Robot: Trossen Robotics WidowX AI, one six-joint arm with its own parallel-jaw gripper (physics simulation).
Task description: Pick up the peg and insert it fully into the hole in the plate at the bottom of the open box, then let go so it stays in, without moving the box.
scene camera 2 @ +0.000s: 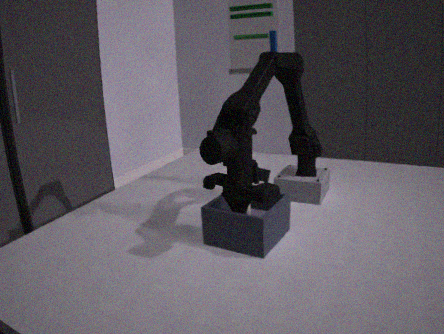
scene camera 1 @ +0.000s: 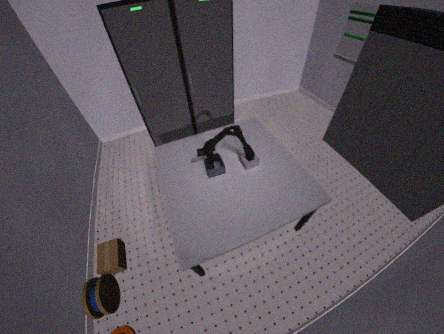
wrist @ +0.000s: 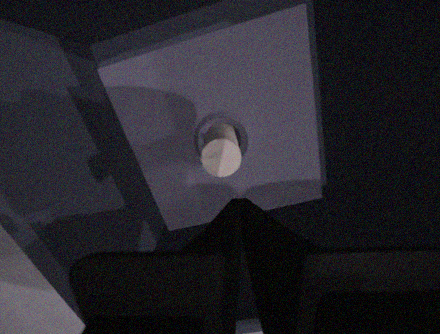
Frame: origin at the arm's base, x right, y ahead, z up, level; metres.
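Seen in the pictures: gripper, fingertip midpoint: (scene camera 2: 240, 221) (wrist: 239, 206); arm's base at its link origin: (scene camera 2: 306, 173) (scene camera 1: 249, 158).
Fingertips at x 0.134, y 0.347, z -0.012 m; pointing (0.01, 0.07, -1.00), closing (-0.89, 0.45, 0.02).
Observation:
Offsets run from my fingertips to a thing's top centre. Level surfaces: height alone.
The pale round peg @(dx -0.010, dy -0.038, dz +0.029 m) (wrist: 221, 158) (scene camera 2: 248, 209) stands in the ringed hole of the light plate @(dx -0.010, dy -0.036, dz +0.002 m) (wrist: 265, 75), with its upper part sticking up above the plate. Whether its lower end is fully down is hidden. The plate lies at the bottom of the open blue-grey box @(dx -0.010, dy -0.036, dz +0.039 m) (scene camera 2: 232, 229) (scene camera 1: 216, 172), which sits upright on the table. My gripper (wrist: 239, 206) (scene camera 2: 241, 211) is shut with nothing between its fingers. Its tips are together and point down inside the box; in the wrist view they are just below the peg's top, apart from it in the picture.
The arm's light base block (scene camera 2: 302, 191) (scene camera 1: 251, 164) stands close behind the box on the white table @(dz -0.059 m) (scene camera 1: 235, 215) (scene camera 2: 150, 290). The box walls surround the fingers. Dark cabinets (scene camera 1: 165, 65) stand beyond the table. A cardboard box (scene camera 1: 111, 256) and a spool (scene camera 1: 101, 296) are on the floor.

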